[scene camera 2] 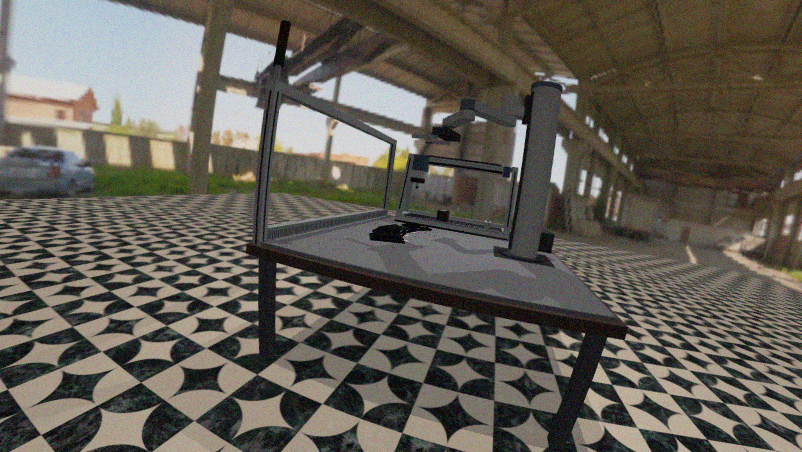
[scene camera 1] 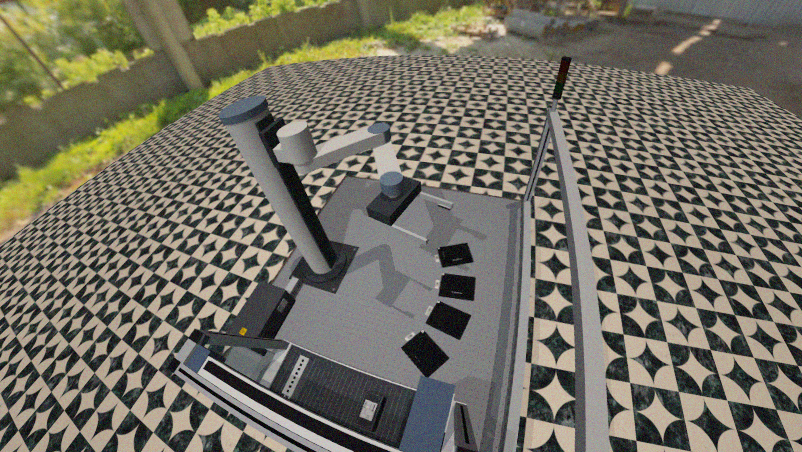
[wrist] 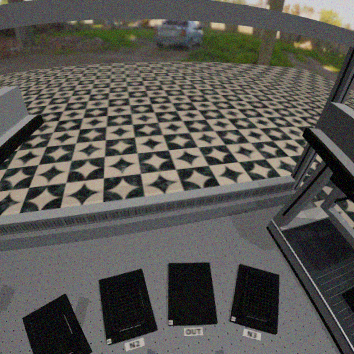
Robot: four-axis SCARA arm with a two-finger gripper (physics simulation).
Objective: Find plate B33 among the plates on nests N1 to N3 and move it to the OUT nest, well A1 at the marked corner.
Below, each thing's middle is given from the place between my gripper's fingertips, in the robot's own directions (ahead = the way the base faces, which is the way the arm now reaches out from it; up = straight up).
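With respect to the OUT tray (scene camera 1: 443, 317), my hand is 53 cm above it, and also 8 cm to the left of it and 6 cm short of it. The plate (wrist: 257, 297) is well below my hand, a long way to the right of it and barely ahead of it.
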